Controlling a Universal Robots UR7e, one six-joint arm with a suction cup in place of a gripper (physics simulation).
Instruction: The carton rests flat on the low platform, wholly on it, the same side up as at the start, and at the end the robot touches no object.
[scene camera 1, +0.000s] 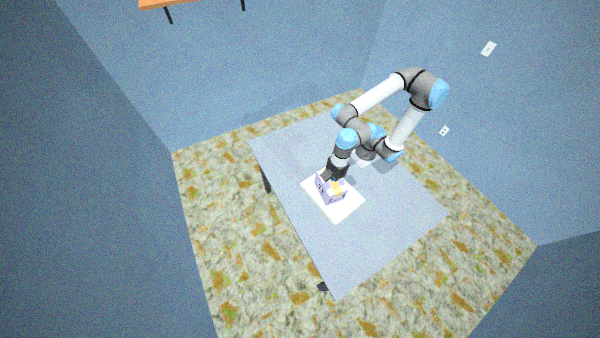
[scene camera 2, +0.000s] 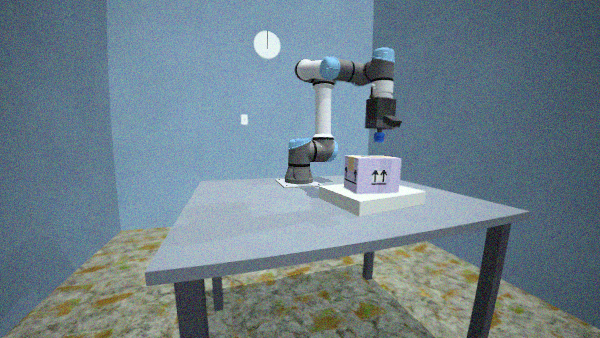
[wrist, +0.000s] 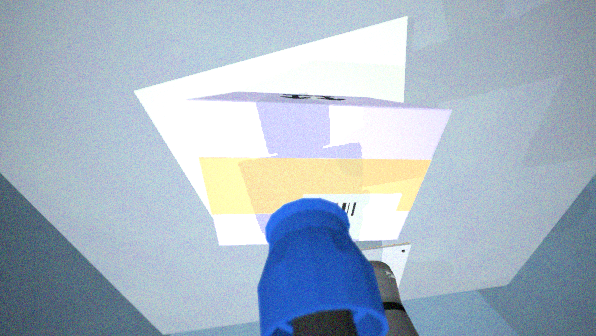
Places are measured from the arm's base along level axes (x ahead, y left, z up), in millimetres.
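Where they show: end effector, tool point: (scene camera 2: 378, 141) (wrist: 308, 232); arm's base, origin of the base link: (scene camera 1: 365, 152) (scene camera 2: 298, 181).
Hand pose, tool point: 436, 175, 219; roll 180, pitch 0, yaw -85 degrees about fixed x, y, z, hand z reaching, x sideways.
Observation:
Things, the pixels of their top centre, and the offset from my tool point, as dx, dy, dz. Level surfaces: height alone.
- lilac carton, middle of its top: (wrist: 318, 187) (scene camera 2: 372, 156) (scene camera 1: 332, 180) -15, -15, -55
- white low platform, middle of its top: (wrist: 292, 151) (scene camera 2: 371, 188) (scene camera 1: 332, 191) -31, +0, -178
- grey table, its level: dz -226
A lilac carton (scene camera 1: 327, 195) (scene camera 2: 376, 175) (wrist: 400, 132) with an orange tape band, a barcode label and up-arrows on its sides rests flat on the white low platform (scene camera 1: 337, 215) (scene camera 2: 395, 201) (wrist: 360, 50). Its arrows point up. No part of its base shows over the platform's edge in the second scene view; its far side is hidden there. My gripper, a blue suction cup (scene camera 2: 379, 140) (wrist: 307, 205), hangs above the carton with a visible gap between them. It holds nothing and is open. In the first scene view the arm's tool hides part of the carton.
The platform stands on a grey table (scene camera 1: 390, 220) (scene camera 2: 240, 225) (wrist: 100, 150). The arm's base (scene camera 2: 298, 174) stands on the table behind and to the left of the platform in the second scene view. An orange shelf (scene camera 1: 175, 4) is on the wall.

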